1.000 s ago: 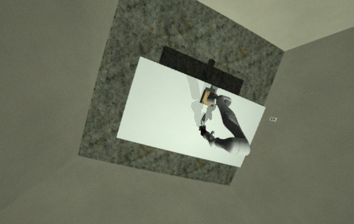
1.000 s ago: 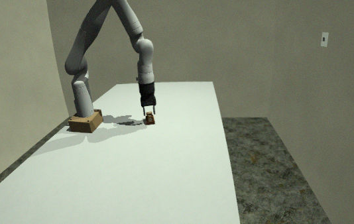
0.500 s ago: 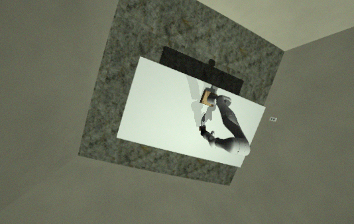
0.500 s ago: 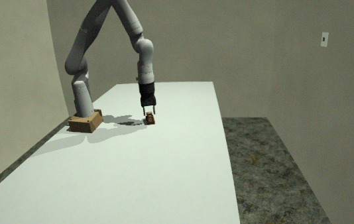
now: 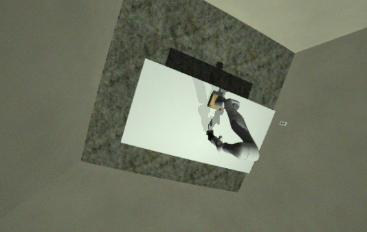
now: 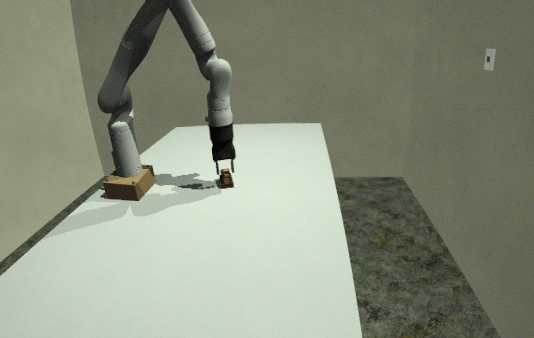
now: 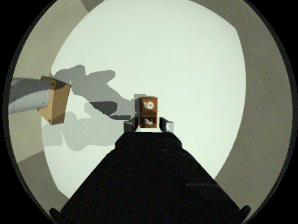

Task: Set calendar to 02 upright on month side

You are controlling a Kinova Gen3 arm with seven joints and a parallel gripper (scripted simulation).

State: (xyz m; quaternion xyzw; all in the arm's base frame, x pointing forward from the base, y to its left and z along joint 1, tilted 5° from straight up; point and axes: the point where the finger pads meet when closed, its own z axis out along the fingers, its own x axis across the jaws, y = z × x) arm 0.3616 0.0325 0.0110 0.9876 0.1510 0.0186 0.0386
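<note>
Right now my hand is 40 mm above the brown calendar cube. Also, from my hand: brown tray: 60 mm below, 20 mm to the left, 10 mm behind.
</note>
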